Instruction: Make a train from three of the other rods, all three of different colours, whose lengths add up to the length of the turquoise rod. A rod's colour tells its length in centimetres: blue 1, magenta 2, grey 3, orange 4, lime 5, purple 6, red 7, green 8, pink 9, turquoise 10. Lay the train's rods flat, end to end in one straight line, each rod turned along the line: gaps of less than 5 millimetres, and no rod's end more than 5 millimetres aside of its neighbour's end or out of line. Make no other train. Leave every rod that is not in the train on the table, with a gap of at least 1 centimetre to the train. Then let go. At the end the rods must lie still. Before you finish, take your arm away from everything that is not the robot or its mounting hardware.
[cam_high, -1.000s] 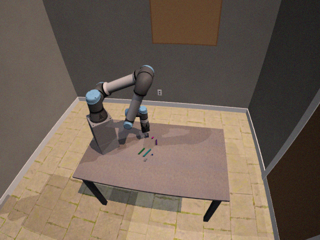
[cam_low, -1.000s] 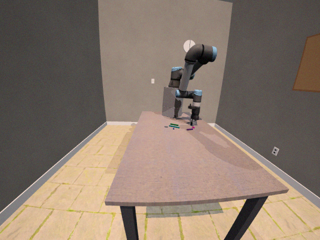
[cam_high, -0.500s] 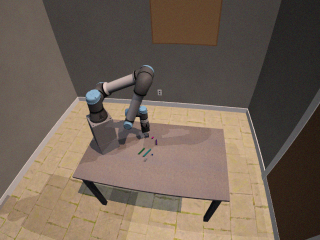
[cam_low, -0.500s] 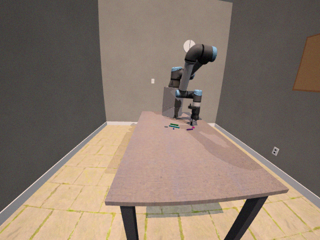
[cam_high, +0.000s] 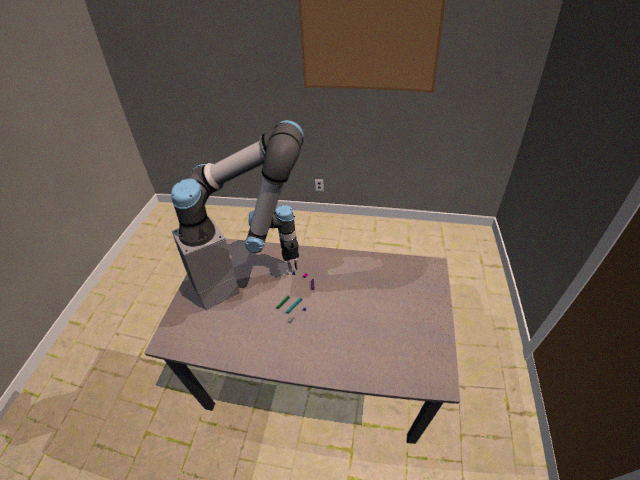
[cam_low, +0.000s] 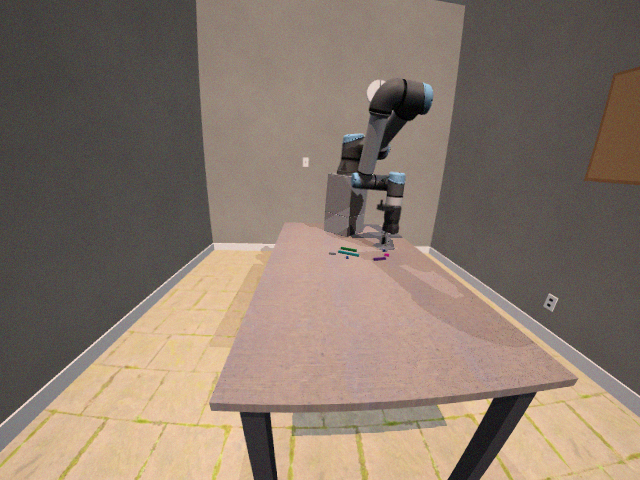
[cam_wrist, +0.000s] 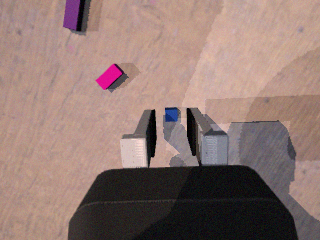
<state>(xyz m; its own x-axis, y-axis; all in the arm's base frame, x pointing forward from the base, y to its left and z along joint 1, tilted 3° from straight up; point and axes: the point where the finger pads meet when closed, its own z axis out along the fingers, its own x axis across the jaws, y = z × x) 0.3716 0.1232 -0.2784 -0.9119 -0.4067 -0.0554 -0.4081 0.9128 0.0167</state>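
Right now my hand is 2 cm short of the grey rod, 27 cm to the left of it and 5 cm above it. The rest, counted from my hand: magenta rod (6 cm ahead, 1 cm to the right, 5 cm below); purple rod (10 cm ahead, 6 cm to the right, 5 cm below); green rod (3 cm behind, 18 cm to the right, 5 cm below).
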